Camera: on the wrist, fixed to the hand. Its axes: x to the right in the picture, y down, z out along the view.
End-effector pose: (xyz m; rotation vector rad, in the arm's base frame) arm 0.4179 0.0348 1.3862 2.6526 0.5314 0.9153
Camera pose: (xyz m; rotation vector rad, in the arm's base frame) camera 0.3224 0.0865 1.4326 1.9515 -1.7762 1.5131
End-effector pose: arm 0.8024 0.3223 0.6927 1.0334 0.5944 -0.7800
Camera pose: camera 0.7393 0.4078 0.6412 0.8180 0.0959 0.9512
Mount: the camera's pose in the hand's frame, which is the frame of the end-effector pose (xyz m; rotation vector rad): -0.0230 -0.0522 -0.1034 -0.5259 0.3669 1.6132
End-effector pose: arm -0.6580 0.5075 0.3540 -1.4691 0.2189 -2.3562
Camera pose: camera -0.7523 0.5587 0.3046 -0.4394 1.4986 -1.1216
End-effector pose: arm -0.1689 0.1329 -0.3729 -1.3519 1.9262 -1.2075
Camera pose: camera -0.2160 0.1873 -0.2793 0.5321 2.5929 -0.0778
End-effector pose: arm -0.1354 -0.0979 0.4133 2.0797 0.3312 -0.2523
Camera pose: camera -0.1699 0.0138 0.4301 1.3018 -0.9781 1.0554
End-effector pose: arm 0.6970 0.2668 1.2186 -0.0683 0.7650 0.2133
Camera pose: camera 0.6219 0.1977 1.1592 0.0316 0.9598 1.9775
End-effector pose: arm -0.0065 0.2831 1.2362 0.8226 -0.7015 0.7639
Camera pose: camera 0.0485 0.3383 1.1475 -0.5659 -1.1036 1.9610
